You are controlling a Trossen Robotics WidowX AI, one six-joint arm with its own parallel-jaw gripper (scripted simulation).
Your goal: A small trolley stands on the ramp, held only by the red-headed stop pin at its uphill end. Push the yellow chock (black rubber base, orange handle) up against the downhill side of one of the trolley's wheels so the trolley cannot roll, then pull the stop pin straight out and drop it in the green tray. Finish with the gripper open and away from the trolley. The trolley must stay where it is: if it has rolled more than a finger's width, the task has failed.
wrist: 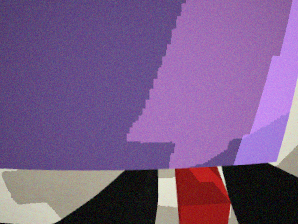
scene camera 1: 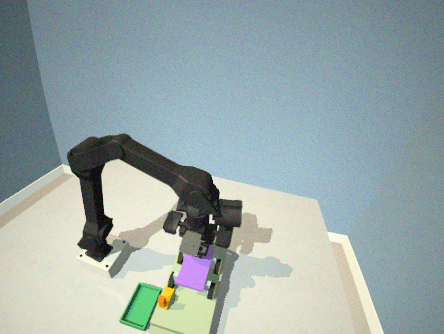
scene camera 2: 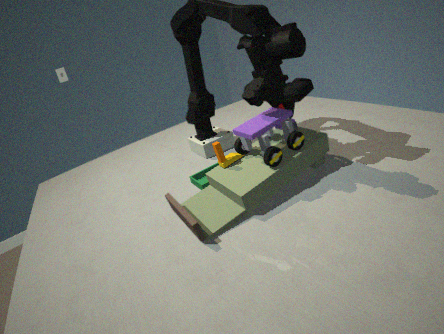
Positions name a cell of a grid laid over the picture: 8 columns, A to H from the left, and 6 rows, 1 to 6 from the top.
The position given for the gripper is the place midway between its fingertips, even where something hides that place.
The gripper shows in the wrist view (F5), in scene camera 1 (D5) and in scene camera 2 (F3). A trolley shows in the wrist view (C3), in scene camera 1 (D5) and in scene camera 2 (E3).
